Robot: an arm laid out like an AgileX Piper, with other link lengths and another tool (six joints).
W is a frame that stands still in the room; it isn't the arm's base.
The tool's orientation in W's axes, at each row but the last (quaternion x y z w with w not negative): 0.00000, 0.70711, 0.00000, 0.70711; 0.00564, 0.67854, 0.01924, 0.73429; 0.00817, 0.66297, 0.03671, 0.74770; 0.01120, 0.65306, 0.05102, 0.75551; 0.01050, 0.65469, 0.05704, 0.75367; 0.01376, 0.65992, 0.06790, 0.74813; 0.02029, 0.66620, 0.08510, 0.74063; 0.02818, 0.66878, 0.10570, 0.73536; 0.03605, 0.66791, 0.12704, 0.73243; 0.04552, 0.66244, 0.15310, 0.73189
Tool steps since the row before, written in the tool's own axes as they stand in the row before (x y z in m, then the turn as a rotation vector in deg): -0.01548, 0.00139, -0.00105, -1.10, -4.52, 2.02; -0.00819, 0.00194, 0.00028, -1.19, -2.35, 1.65; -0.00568, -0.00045, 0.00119, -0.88, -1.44, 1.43; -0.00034, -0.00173, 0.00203, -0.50, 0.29, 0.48; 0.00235, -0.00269, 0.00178, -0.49, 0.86, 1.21; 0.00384, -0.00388, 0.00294, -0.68, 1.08, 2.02; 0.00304, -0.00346, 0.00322, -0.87, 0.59, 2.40; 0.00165, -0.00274, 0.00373, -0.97, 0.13, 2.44; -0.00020, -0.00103, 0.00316, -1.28, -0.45, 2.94; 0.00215, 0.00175, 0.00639, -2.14, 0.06, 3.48
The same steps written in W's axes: -0.00105, 0.00139, 0.01548, 2.02, -4.52, 1.10; -0.00040, 0.00165, 0.00825, 1.60, -2.36, 1.24; 0.00053, -0.00078, 0.00574, 1.38, -1.44, 0.96; 0.00207, -0.00165, 0.00049, 0.39, 0.27, 0.59; 0.00227, -0.00233, -0.00231, 1.07, 0.88, 0.73; 0.00369, -0.00318, -0.00383, 1.83, 1.13, 1.05; 0.00383, -0.00267, -0.00313, 2.23, 0.65, 1.21; 0.00415, -0.00198, -0.00173, 2.32, 0.18, 1.23; 0.00325, -0.00067, 0.00030, 2.87, -0.39, 1.45; 0.00616, 0.00314, -0.00083, 3.25, -0.08, 2.47
